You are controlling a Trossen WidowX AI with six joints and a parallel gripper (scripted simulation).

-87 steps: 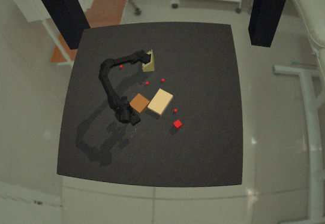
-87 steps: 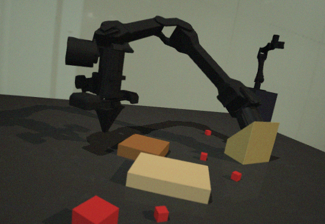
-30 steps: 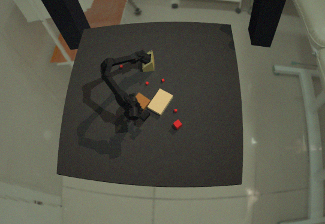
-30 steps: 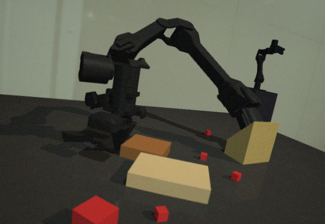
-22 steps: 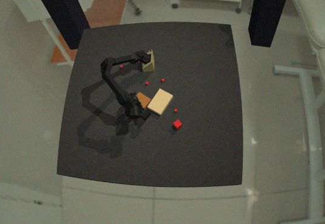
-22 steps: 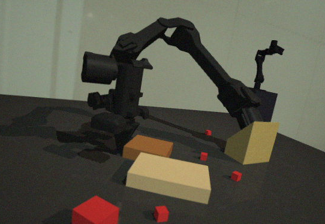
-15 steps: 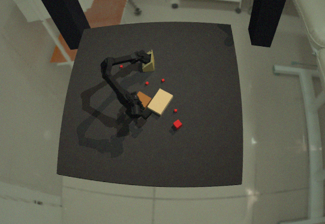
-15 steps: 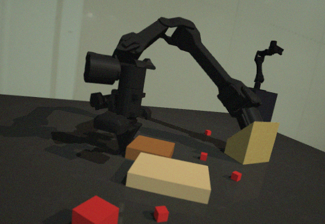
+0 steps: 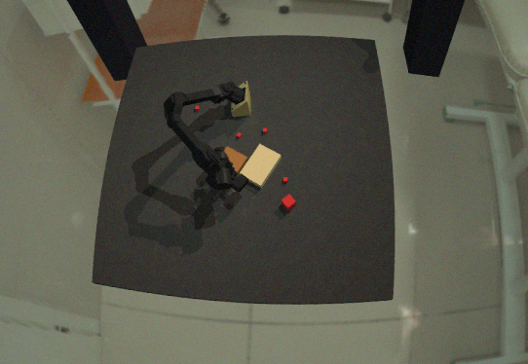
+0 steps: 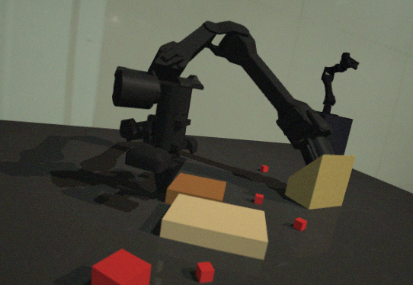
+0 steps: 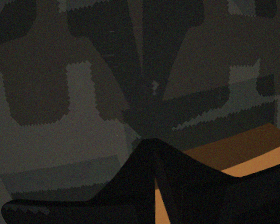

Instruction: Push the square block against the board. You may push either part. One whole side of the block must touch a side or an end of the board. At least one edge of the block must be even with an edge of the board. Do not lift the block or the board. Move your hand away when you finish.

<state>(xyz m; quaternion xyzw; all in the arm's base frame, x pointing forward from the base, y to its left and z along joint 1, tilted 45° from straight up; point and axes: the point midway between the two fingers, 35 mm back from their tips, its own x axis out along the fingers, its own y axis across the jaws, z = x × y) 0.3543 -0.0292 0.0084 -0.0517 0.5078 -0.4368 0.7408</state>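
Right now the square brown block is 7 cm behind my gripper tip and 1 cm above it. From my gripper tip the other things lie so: red cube 24 cm to the left, 9 cm ahead, 1 cm above; cream board 12 cm to the left, 6 cm behind, 1 cm above.
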